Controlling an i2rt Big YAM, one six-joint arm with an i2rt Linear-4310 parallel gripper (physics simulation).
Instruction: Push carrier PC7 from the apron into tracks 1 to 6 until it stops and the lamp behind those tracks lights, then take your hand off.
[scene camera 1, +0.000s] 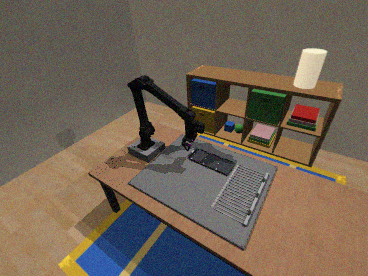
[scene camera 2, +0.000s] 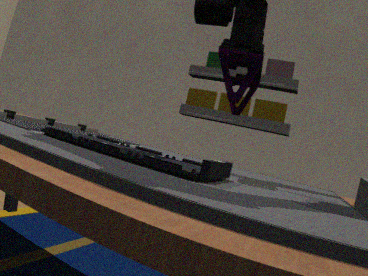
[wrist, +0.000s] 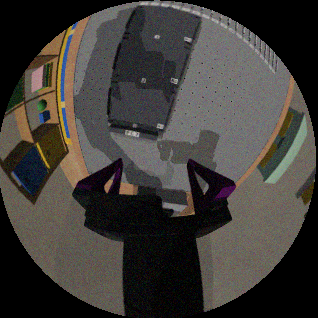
My gripper (scene camera 2: 234, 109) is open and holds nothing. Also in view: a carrier PC7 (scene camera 2: 187, 169).
The carrier PC7 is seen too in the wrist view (wrist: 150, 59). My gripper is seen too in the wrist view (wrist: 154, 161).
